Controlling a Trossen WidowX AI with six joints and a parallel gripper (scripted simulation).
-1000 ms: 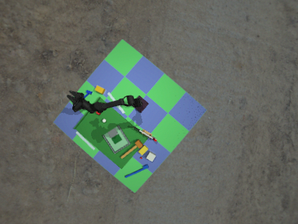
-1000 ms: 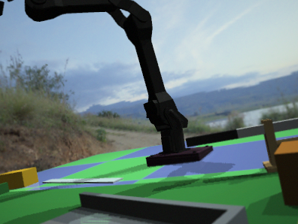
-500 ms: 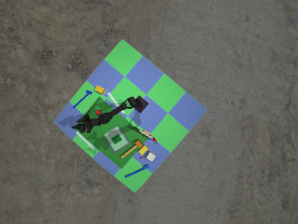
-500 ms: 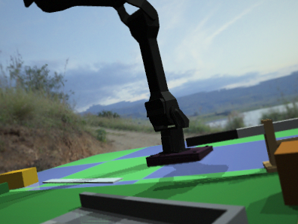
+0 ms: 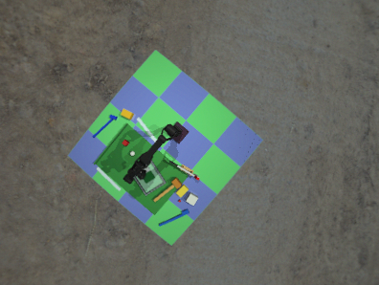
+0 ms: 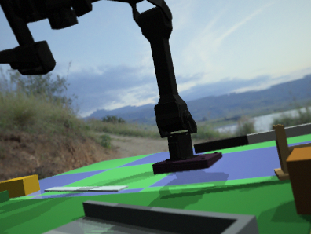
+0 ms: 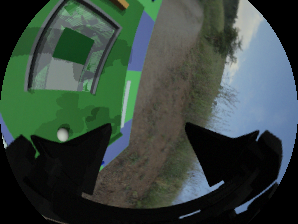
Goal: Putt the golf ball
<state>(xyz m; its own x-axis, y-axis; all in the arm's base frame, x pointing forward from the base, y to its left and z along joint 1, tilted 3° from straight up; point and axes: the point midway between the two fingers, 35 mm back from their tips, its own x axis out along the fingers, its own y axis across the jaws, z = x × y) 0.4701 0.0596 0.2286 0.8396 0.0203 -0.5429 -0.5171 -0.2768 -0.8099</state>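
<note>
Now: the putter 34 cm behind my gripper tip, 24 cm to the left of it and 19 cm below it.
</note>
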